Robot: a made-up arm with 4 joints.
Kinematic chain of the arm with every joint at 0, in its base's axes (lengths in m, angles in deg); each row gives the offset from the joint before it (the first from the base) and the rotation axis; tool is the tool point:
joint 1: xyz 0 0 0.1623 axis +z
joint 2: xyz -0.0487 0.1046 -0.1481 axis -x
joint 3: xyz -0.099 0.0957 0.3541 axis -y
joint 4: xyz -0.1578 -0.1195 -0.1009 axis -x
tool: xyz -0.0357 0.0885 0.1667
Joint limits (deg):
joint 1: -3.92..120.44
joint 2: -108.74..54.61
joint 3: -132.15..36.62
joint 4: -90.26..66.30
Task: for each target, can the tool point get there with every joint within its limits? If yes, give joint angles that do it. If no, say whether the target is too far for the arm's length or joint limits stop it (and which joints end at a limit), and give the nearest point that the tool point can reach.
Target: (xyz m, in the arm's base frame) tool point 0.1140 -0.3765 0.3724
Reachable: yes | joints 59.92 -33.91 -36.50 -60.54
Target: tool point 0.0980 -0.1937 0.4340
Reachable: yes | joints 34.37 -39.73 -101.56 -13.80
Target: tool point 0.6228 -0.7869 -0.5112
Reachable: no: too far | nearest point 0.2814 -0.3555 -0.2551 | short by 0.607 m
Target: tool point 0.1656 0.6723 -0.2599
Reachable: no: joint limits stop it (at a limit: joint 1, joint 2, joint 3) | nearest point 0.0167 0.5966 0.1909 | short by 0.481 m
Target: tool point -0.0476 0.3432 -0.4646
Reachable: no: joint limits stop it (at a limit: joint 1, joint 2, joint 3) | nearest point 0.2437 0.1613 -0.2718 | short by 0.394 m
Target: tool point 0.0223 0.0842 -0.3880
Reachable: no: joint limits stop it (at a limit: joint 1, joint 2, joint 3) | nearest point 0.2518 0.1548 -0.2882 | short by 0.260 m
